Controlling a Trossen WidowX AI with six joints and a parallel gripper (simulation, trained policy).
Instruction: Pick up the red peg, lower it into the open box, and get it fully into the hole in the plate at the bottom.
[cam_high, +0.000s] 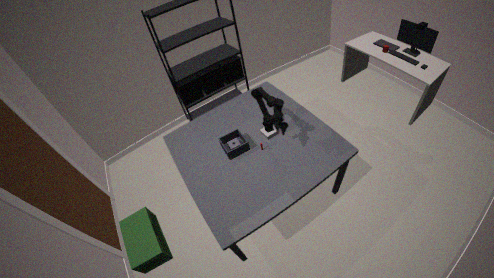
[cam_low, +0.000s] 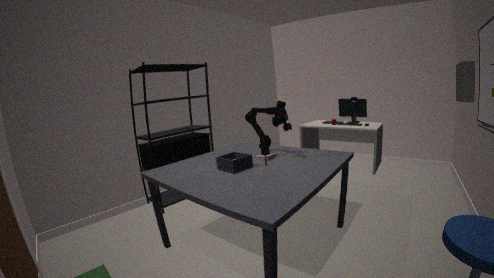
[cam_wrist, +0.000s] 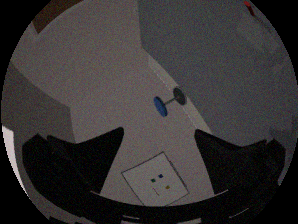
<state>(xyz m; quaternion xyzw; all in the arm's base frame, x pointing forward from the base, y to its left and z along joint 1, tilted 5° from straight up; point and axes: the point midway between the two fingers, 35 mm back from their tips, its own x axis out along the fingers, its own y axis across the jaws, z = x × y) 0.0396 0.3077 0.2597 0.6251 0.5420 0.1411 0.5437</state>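
The red peg lies 27 cm below my gripper tip, 17 cm to the right of it and 9 cm ahead of it. The rest, counted from my gripper tip: light plate (31 cm to the right, 28 cm ahead, 26 cm below); dark box (31 cm to the right, 28 cm below, 28 cm ahead).
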